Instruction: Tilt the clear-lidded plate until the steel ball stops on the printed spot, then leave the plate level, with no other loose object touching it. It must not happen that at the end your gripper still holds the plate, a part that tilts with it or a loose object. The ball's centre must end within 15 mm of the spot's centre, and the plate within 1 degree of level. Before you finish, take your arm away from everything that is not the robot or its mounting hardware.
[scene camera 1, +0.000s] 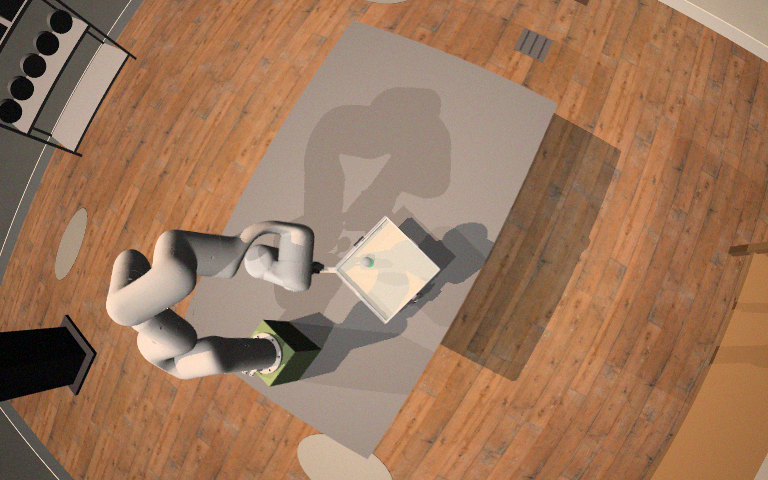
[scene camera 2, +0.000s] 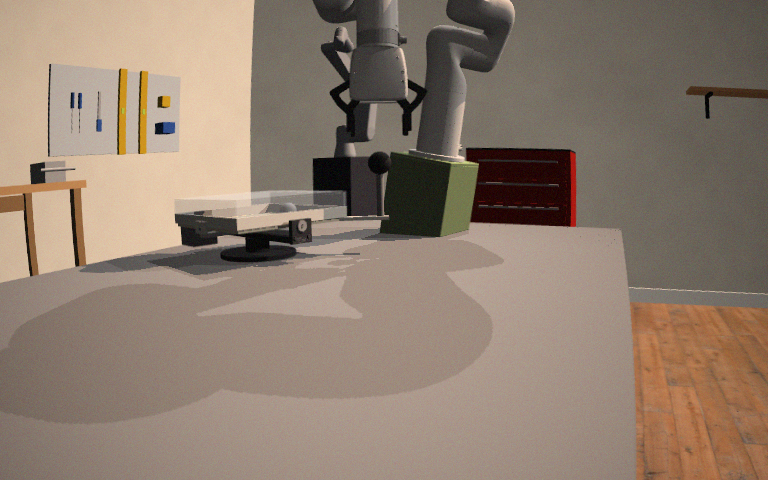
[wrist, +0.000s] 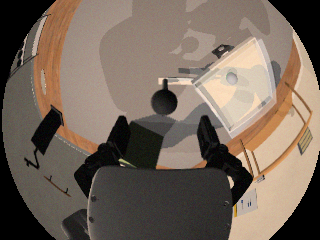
Note:
I see my gripper (scene camera 2: 379, 135) and a square clear-lidded plate (wrist: 239, 87).
My gripper also shows in the wrist view (wrist: 163, 124).

